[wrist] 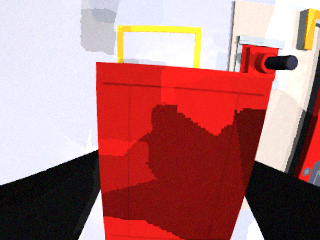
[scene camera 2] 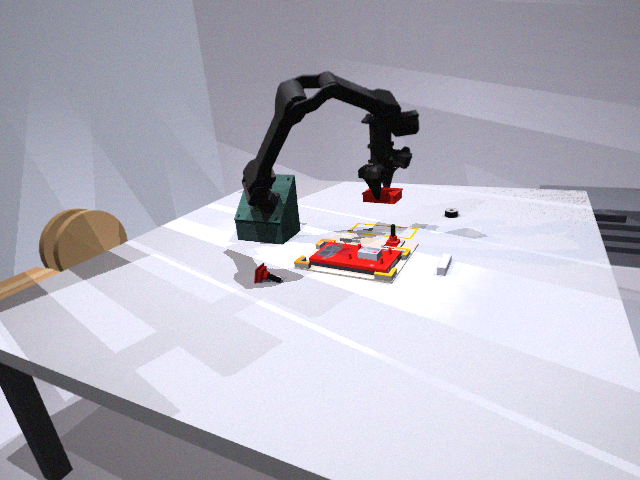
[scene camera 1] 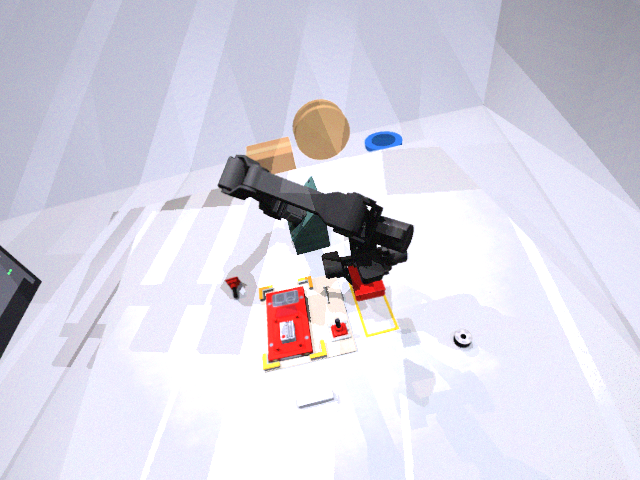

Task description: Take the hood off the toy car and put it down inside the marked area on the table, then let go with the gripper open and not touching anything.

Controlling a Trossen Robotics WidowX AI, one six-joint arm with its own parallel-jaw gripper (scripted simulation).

Labels:
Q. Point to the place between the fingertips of my gripper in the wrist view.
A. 174, 162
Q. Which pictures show my gripper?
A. The wrist view, scene camera 2 and scene camera 1: all of them.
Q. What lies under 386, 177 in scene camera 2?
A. My gripper.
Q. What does my gripper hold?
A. A red hood.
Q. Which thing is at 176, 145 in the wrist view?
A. A red hood.

